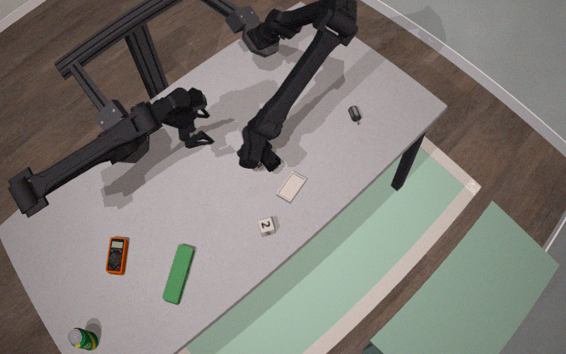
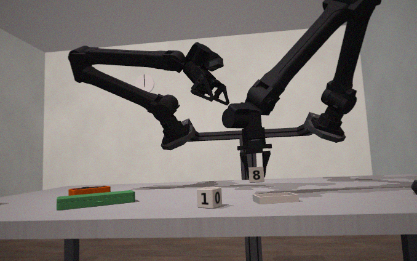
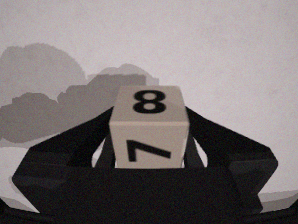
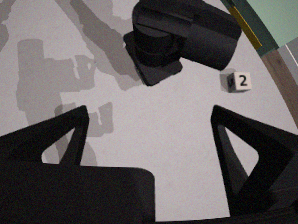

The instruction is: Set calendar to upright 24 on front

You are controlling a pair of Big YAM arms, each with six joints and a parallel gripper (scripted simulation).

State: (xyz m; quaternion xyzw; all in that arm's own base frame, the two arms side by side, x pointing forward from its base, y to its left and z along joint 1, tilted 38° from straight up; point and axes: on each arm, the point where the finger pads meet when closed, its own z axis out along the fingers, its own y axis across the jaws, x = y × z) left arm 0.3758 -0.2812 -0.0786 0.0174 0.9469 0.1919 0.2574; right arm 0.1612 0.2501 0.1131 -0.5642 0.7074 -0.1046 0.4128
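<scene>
The calendar tray is 130 mm ahead of my left hand, 50 mm below it and 30 mm to the left of it. Also, from my left hand: green box 450 mm to the right, 90 mm ahead, 50 mm below; then dark object 410 mm to the left, 100 mm ahead, 40 mm below.
</scene>
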